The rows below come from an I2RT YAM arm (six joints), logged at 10 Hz.
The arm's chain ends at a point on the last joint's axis. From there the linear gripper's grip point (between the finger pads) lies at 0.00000 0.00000 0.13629 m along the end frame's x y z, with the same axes.
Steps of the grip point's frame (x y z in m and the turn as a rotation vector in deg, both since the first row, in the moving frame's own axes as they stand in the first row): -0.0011, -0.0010, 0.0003, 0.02, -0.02, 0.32; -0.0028, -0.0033, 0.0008, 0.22, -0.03, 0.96; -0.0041, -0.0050, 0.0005, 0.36, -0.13, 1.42; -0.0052, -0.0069, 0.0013, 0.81, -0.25, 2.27; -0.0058, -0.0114, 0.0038, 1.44, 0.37, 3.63; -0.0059, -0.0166, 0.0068, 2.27, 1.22, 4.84; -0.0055, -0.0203, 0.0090, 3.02, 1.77, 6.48; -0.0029, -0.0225, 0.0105, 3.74, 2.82, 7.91; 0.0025, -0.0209, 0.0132, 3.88, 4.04, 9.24; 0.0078, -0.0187, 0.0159, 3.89, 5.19, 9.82; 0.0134, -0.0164, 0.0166, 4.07, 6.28, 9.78
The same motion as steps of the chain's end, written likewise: -0.0011, -0.0010, 0.0003, 0.02, -0.02, 0.32; -0.0027, -0.0028, 0.0008, 0.22, -0.03, 0.96; -0.0038, -0.0041, 0.0005, 0.36, -0.13, 1.42; -0.0046, -0.0050, 0.0013, 0.81, -0.25, 2.27; -0.0068, -0.0080, 0.0038, 1.44, 0.37, 3.63; -0.0090, -0.0113, 0.0069, 2.27, 1.22, 4.84; -0.0101, -0.0134, 0.0093, 3.02, 1.77, 6.48; -0.0102, -0.0141, 0.0110, 3.74, 2.82, 7.91; -0.0078, -0.0125, 0.0138, 3.88, 4.04, 9.24; -0.0052, -0.0106, 0.0168, 3.89, 5.19, 9.82; -0.0022, -0.0081, 0.0178, 4.07, 6.28, 9.78
